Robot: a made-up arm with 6 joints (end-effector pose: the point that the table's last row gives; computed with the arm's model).
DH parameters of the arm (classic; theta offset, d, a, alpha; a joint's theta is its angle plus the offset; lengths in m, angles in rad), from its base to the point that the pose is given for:
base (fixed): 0 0 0 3.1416
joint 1: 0 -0.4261 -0.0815 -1.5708
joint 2: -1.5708 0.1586 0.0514 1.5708
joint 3: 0 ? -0.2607 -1.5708
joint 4: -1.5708 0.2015 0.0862 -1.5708
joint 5: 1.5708 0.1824 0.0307 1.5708
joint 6: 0 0.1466 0.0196 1.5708
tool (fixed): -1.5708 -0.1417 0 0
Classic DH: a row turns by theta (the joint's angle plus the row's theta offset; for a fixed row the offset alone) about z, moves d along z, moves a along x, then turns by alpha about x.
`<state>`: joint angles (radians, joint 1 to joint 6).
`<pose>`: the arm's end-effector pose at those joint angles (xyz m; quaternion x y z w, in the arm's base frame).
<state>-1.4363 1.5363 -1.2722 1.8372 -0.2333 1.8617</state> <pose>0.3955 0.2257 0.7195 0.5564 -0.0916 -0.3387 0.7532</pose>
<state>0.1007 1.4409 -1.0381 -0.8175 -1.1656 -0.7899</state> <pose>-0.0249 -0.5414 0.1209 0.1987 -0.0038 0.8747 0.4420</pose>
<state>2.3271 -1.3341 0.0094 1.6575 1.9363 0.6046</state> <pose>-0.2769 0.0112 0.0660 -0.1250 -0.0989 0.8472 0.5068</pose>
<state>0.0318 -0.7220 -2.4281 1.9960 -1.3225 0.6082</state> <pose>-0.1118 -0.0901 -0.2349 -0.2098 -0.1036 -0.6226 0.7467</pose>
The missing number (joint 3, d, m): -0.0972
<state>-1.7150 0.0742 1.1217 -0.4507 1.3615 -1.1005</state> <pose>0.1423 -0.0218 0.4139 0.2916 -0.4278 0.2746 0.8103</pose>
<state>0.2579 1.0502 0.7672 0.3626 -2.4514 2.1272</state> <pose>-0.2097 -0.1440 0.7349 0.7019 0.3938 -0.4649 0.3690</pose>
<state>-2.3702 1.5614 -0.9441 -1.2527 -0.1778 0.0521</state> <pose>0.4817 0.3395 0.1405 -0.1601 0.0220 -0.9725 0.1675</pose>
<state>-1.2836 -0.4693 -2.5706 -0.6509 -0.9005 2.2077</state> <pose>-0.1245 -0.3103 0.0492 0.3803 -0.0769 0.4070 0.8269</pose>
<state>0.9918 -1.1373 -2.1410 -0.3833 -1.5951 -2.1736</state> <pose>-0.4784 0.3841 0.3459 -0.6306 0.5046 -0.5189 0.2800</pose>
